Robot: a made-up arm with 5 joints. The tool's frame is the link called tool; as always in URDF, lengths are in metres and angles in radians. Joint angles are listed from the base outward.
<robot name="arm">
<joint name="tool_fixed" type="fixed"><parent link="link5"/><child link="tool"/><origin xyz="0 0 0" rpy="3.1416 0 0"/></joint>
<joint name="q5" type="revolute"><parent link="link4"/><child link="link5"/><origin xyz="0.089 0 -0.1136" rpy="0 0 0"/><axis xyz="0 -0.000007 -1"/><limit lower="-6.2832" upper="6.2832"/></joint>
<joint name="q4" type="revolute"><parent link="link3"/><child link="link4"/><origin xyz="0.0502 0 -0.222" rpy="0 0 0"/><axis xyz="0 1 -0.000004"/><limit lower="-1.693" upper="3.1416"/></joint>
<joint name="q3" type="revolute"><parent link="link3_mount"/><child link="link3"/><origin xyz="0.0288 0 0.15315" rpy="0 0 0"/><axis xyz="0 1 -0.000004"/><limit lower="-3.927" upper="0.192"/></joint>
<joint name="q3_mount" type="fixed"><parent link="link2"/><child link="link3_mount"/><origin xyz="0.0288 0 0.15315" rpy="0 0 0"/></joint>
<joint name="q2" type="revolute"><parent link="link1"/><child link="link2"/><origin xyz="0 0 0" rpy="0 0 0"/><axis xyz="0 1 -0.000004"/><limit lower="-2.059" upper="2.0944"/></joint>
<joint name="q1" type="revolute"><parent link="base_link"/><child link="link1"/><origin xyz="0 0 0.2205" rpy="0 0 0"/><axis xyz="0 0 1"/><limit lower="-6.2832" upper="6.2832"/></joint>
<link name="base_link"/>
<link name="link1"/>
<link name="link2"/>
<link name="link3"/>
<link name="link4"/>
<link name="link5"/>
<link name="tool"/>
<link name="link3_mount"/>
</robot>
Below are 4 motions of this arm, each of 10 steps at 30 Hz.
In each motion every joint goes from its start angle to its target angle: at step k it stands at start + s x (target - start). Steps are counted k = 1, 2, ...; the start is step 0. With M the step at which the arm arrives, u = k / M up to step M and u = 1 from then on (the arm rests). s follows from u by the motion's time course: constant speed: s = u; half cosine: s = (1 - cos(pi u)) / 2; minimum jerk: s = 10 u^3 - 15 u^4 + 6 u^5.
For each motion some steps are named. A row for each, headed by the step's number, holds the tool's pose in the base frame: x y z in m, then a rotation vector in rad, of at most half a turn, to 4 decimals.
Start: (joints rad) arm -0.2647 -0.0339 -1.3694 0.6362 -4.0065
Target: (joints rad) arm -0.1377 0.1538 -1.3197 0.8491 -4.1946
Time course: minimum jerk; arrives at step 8
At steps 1, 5, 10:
1: 0.4038 -0.1086 0.5190 -0.7299 2.3378 -0.5239
5: 0.4369 -0.0762 0.4279 -1.1088 2.5214 -0.3417
10: 0.4434 -0.0614 0.3928 -1.2673 2.5730 -0.2570

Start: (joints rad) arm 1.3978 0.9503 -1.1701 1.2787 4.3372
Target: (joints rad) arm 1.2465 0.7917 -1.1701 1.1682 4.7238
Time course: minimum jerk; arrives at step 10
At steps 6, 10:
6: 0.0970 0.3422 0.0464 -0.2230 -2.6974 1.2426
10: 0.1176 0.3498 0.0638 -0.4668 -2.7548 1.1504

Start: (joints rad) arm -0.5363 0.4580 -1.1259 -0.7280 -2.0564
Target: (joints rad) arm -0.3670 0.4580 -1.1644 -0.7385 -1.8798
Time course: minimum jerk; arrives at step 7
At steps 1, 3, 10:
1: 0.4234 -0.2494 0.3947 1.2773 1.2139 0.4067
3: 0.4379 -0.2246 0.3992 1.2725 1.2064 0.4968
10: 0.4604 -0.1770 0.4075 1.2669 1.1955 0.6642

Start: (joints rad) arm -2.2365 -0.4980 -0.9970 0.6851 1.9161
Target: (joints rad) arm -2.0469 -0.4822 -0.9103 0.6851 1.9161
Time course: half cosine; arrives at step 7
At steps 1, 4, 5, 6, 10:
1: -0.1668 -0.2166 0.5347 -1.3367 -2.4422 1.1707
4: -0.1445 -0.2357 0.5143 -1.2366 -2.5760 1.1144
5: -0.1358 -0.2417 0.5070 -1.1978 -2.6218 1.0922
6: -0.1296 -0.2456 0.5019 -1.1701 -2.6528 1.0763
10: -0.1273 -0.2469 0.5001 -1.1600 -2.6638 1.0705

